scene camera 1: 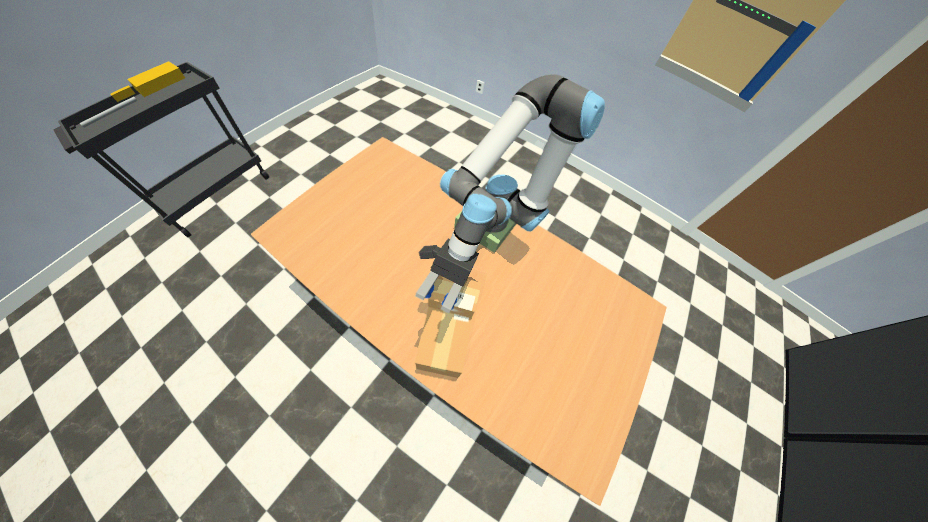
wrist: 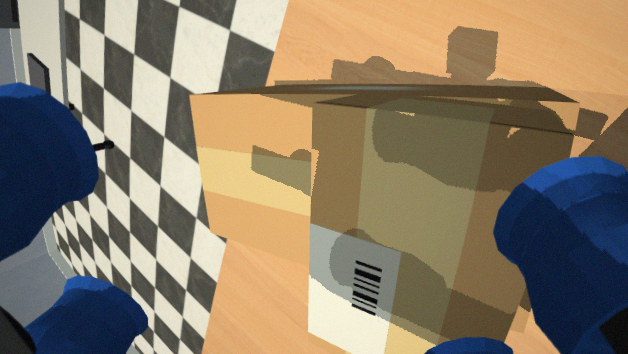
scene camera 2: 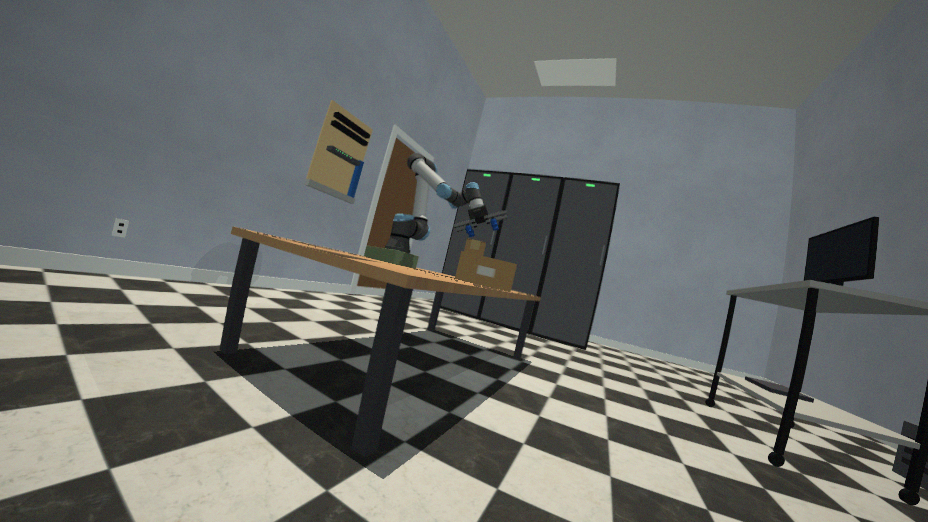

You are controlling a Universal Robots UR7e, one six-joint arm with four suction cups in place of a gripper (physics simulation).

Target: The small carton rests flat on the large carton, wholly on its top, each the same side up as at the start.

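Places are measured from the arm's base along level axes (x ahead, y left, z up), in metres.
Pixels of known places: hand, its tool point: point(scene camera 1: 444, 285) point(wrist: 283, 279) point(scene camera 2: 482, 230); arm's base, origin of its link: point(scene camera 2: 397, 251).
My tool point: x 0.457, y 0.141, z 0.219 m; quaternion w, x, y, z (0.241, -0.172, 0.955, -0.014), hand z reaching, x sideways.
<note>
For each thing: its middle in the pictures, then the offset to it from my tool point. Level surfaces: height alone.
- small carton, middle of its body: point(wrist: 419, 240) point(scene camera 1: 454, 294) point(scene camera 2: 475, 248) dx -0.033, dy +0.019, dz -0.101 m
- large carton, middle of its body: point(wrist: 364, 167) point(scene camera 1: 447, 328) point(scene camera 2: 485, 271) dx +0.038, dy +0.062, dz -0.214 m
- wooden table, height of its surface: dz -0.294 m
The small carton point(scene camera 1: 464, 301) point(scene camera 2: 475, 247) point(wrist: 425, 210), brown with pale tape and a white barcode label, rests flat on the large carton point(scene camera 1: 441, 353) point(scene camera 2: 502, 275) point(wrist: 255, 215), over its end nearer the arm's base. The large carton lies flat on the table, with tape along its top and a pale label on one side. The small carton's bottom edges are hidden. My gripper point(scene camera 1: 439, 296) point(scene camera 2: 482, 227), with blue suction cups, hangs tilted a little above the small carton. A gap shows in scene camera 2, and it holds nothing. In the wrist view, cups flank the small carton.
The wooden table point(scene camera 1: 551, 337) point(scene camera 2: 324, 253) carries the cartons and the arm's green base point(scene camera 1: 496, 240) point(scene camera 2: 392, 256). A dark cart point(scene camera 1: 149, 110) with yellow boxes stands at the left in scene camera 1. Black cabinets point(scene camera 1: 856, 383) point(scene camera 2: 535, 246) stand beyond the table.
</note>
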